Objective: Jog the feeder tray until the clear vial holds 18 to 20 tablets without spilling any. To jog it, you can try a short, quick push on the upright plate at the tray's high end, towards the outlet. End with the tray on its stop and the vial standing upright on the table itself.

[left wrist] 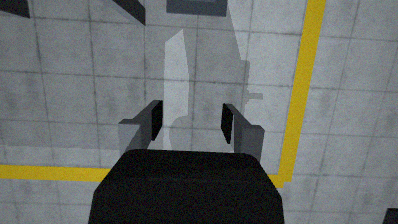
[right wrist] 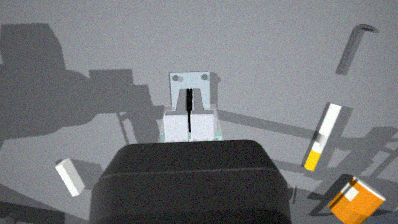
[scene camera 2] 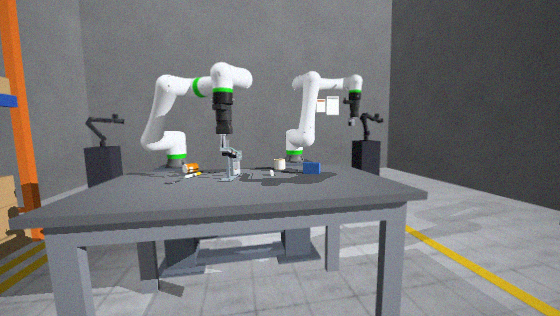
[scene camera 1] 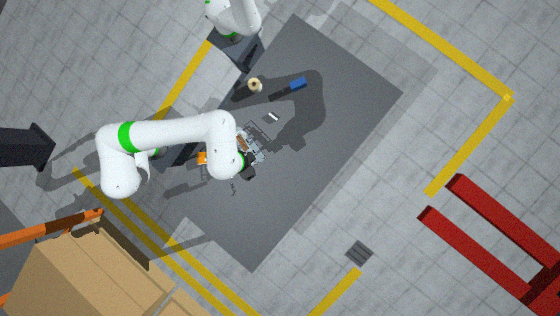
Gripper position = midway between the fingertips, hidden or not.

Note:
In view: my left gripper (left wrist: 192, 114), my right gripper (right wrist: 190, 102) and a white-and-yellow marker (right wrist: 334, 109).
The left wrist view does not show the white-and-yellow marker: it is out of frame.

